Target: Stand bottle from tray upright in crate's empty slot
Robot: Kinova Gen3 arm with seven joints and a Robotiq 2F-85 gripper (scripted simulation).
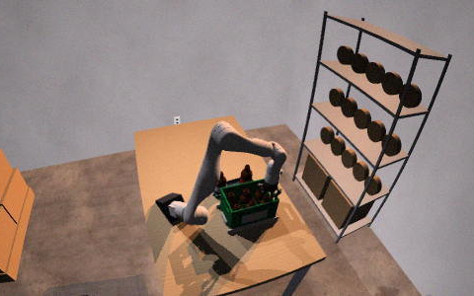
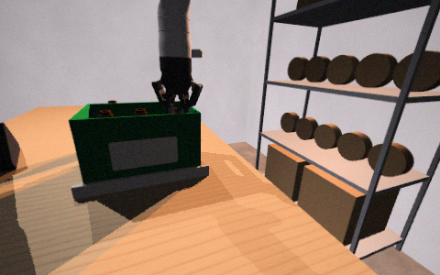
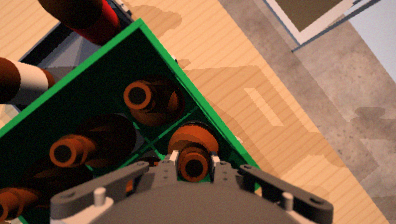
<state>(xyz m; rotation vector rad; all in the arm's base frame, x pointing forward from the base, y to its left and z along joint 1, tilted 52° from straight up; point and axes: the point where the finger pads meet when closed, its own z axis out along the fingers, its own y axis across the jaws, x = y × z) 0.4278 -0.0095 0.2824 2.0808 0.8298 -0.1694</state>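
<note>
The brown bottle lies 70 mm below my hand. The rest, counted from my hand: green crate (80 mm behind, 60 mm to the left, 80 mm below); dark tray (40 mm behind, 290 mm to the left, 150 mm below).
</note>
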